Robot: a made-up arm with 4 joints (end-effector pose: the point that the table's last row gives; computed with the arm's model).
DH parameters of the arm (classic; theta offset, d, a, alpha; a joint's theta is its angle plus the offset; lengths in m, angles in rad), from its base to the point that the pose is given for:
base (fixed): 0 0.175 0 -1.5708
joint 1: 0.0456 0 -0.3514 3.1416
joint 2: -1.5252 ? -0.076 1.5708
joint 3: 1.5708 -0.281 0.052 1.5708
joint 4: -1.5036 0 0.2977 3.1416
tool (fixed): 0.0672 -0.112 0 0
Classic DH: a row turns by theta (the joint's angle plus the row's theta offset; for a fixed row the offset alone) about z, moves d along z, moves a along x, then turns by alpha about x.
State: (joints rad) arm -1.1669 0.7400 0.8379 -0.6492
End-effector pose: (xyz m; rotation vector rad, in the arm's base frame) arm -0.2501 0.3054 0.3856 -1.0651 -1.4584 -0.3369
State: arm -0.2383 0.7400 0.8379 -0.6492
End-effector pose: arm 0.0188 0.3054 0.5014 -1.0143 -0.6212 0.1616
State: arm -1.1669 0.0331 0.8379 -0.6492
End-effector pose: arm 0.1156 0.3055 0.3225 -1.0401 -0.8226 0.0490
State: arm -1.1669 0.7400 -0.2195 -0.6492
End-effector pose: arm -0.3189 0.4473 0.3615 -0.4763 -1.8928 0.6438
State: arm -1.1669 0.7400 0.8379 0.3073
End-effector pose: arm -0.4506 0.1231 0.3456 -0.2907 -1.8907 -1.0008
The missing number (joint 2, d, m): -0.314
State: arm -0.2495 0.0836 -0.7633 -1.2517
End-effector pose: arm -0.0215 0.5531 0.3739 0.4614 -0.7554 1.3029
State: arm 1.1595 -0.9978 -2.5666 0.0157
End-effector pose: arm -0.3385 0.4392 -0.0490 1.3128 0.7375 -2.4623
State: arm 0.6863 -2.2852 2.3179 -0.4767
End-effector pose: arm -0.7900 0.1866 0.2142 -0.0523 -1.1456 -2.5264
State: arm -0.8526 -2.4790 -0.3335 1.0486
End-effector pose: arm -0.4001 0.0488 -0.4825 -0.6215 1.6194 -1.0607
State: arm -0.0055 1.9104 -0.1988 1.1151
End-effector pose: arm -0.3917 0.0151 0.5930 1.1445 -1.5777 -0.5588
